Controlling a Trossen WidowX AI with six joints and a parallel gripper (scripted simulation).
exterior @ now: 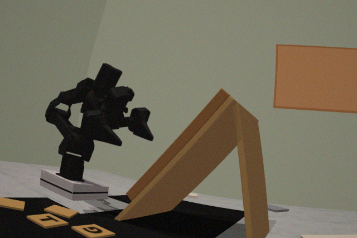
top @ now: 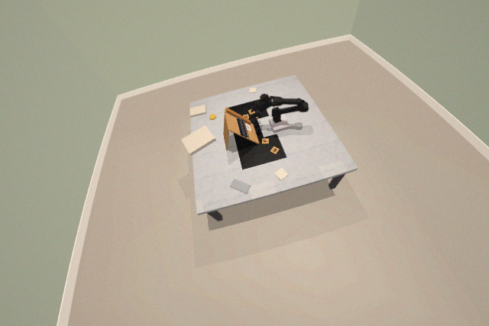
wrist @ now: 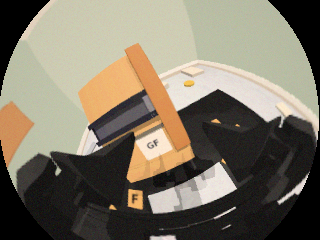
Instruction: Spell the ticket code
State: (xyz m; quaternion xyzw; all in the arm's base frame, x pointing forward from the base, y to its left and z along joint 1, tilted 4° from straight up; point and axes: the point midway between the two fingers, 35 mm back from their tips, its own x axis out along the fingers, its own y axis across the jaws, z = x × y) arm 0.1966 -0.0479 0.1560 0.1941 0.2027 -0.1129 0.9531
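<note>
Now: gripper tip 20 cm to the right of the orange F tile, 18 cm above it and 5 cm past it. Round my gripper tip: white ticket: 10 cm below, 6 cm ahead, 5 cm to the left; cream box: 54 cm ahead, 17 cm below, 5 cm to the right; black mat: 18 cm below, 3 cm to the left, 3 cm behind.
</note>
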